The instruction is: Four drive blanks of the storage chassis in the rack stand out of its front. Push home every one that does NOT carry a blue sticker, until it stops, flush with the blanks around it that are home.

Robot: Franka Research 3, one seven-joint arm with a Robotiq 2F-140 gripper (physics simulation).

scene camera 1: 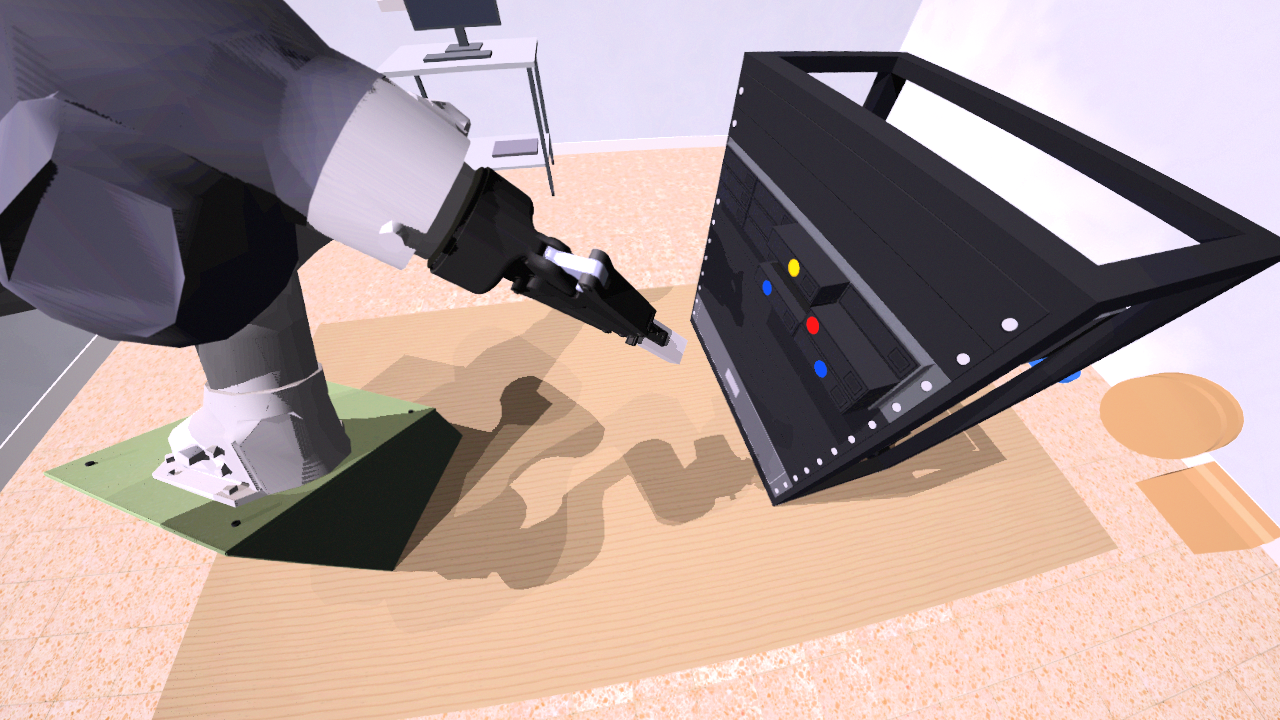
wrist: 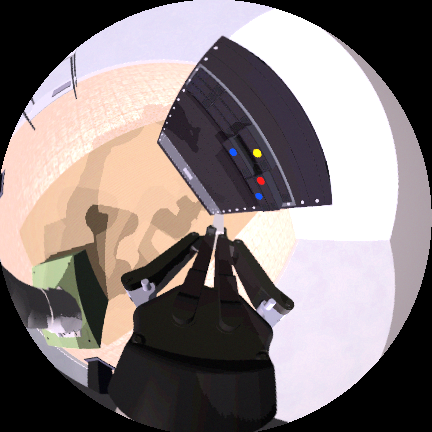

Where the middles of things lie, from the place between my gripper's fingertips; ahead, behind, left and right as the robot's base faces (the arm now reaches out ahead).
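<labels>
There is the black rack (scene camera 1: 854, 285), and counted from my hand it sits 0.29 m ahead, 0.13 m below and 0.21 m to the left.
</labels>
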